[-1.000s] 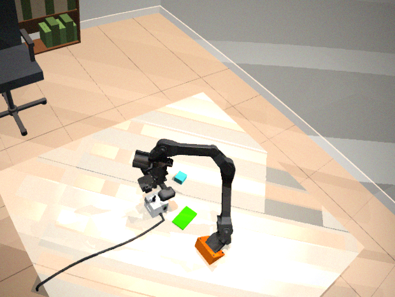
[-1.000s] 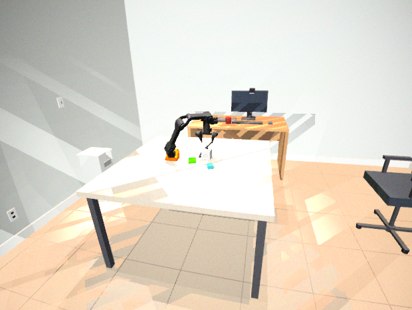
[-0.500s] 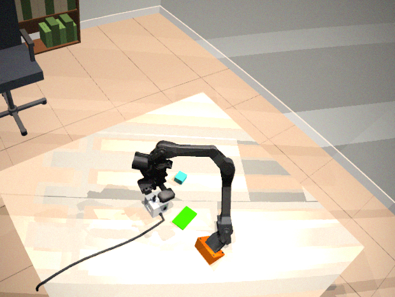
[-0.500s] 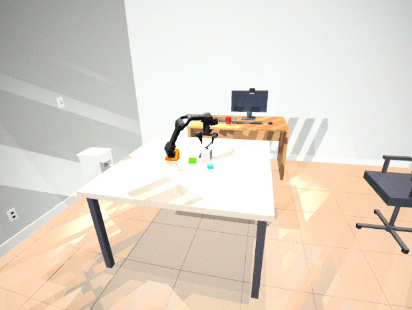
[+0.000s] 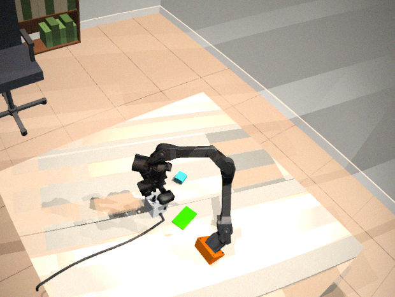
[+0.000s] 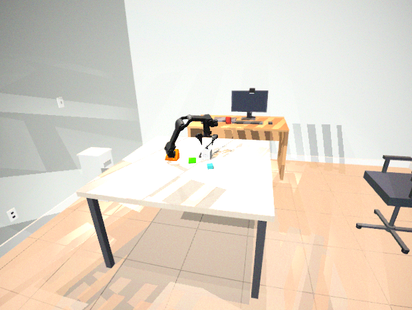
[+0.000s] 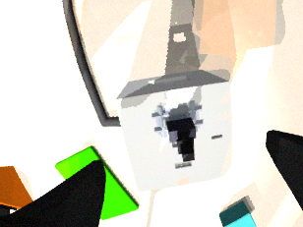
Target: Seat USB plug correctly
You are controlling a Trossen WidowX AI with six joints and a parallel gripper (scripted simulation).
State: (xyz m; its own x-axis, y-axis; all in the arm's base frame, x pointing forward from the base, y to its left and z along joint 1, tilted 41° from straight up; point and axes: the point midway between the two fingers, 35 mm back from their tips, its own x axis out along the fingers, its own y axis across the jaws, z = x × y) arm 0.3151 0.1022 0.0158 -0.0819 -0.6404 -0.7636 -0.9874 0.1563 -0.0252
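Now: gripper tip 20 mm above the dark USB plug. Round my gripper tip: flat green block (120 mm behind, 90 mm to the right, 110 mm below); then cyan block (60 mm ahead, 210 mm to the right, 100 mm below).
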